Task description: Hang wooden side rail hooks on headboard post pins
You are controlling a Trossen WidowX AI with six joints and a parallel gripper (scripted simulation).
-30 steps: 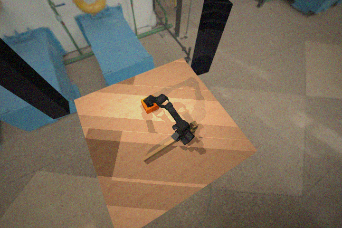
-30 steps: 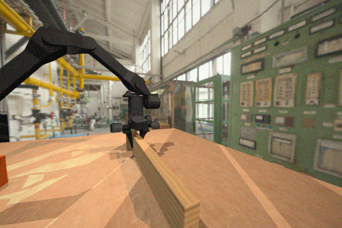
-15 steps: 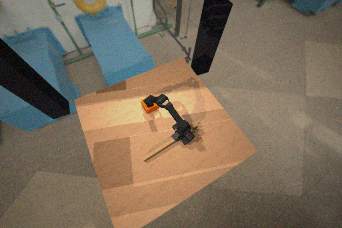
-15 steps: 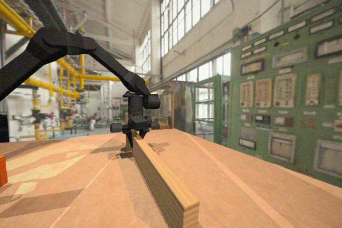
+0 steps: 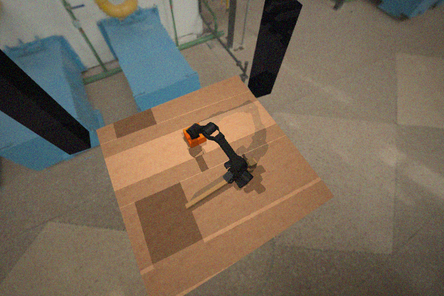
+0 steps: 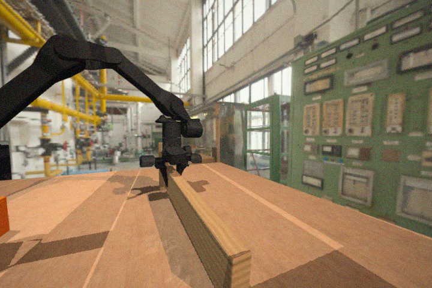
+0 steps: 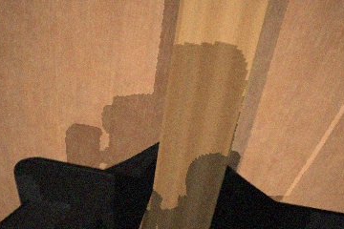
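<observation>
Now: gripper tip 120 mm to the right of the wooden headboard post, 40 mm below it and 20 mm past it.
</observation>
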